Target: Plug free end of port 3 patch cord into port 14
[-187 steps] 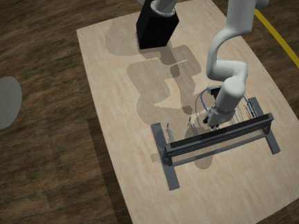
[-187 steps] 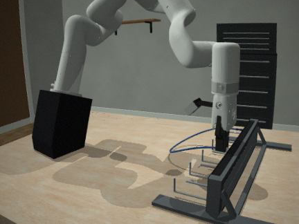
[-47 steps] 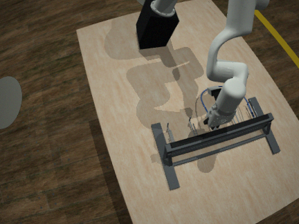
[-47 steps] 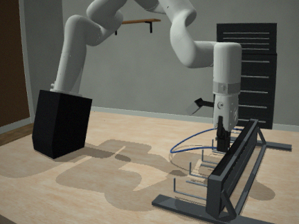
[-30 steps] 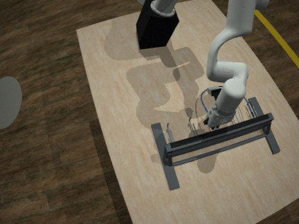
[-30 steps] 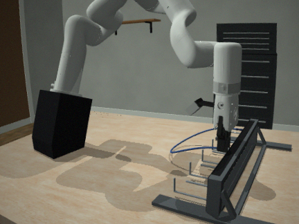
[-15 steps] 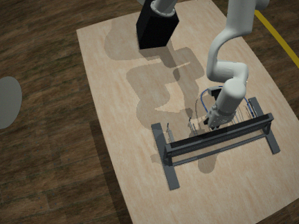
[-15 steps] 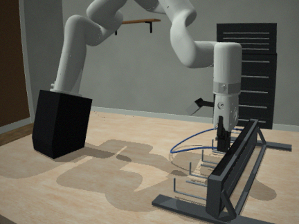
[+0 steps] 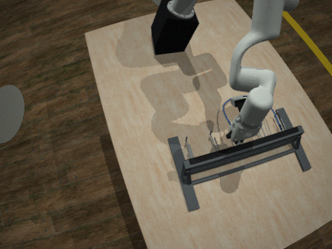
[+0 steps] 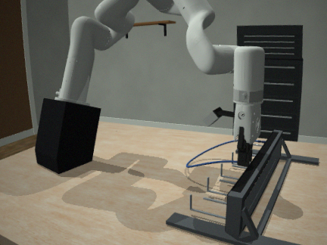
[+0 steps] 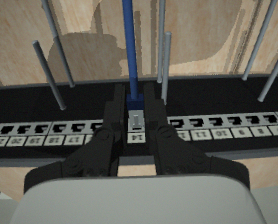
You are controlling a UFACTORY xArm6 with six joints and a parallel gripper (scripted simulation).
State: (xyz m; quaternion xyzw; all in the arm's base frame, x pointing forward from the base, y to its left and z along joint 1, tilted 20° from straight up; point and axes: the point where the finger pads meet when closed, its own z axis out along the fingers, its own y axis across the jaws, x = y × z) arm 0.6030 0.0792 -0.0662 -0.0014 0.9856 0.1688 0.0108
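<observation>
My hand is 2 cm short of the plug and 1 cm above it.
</observation>
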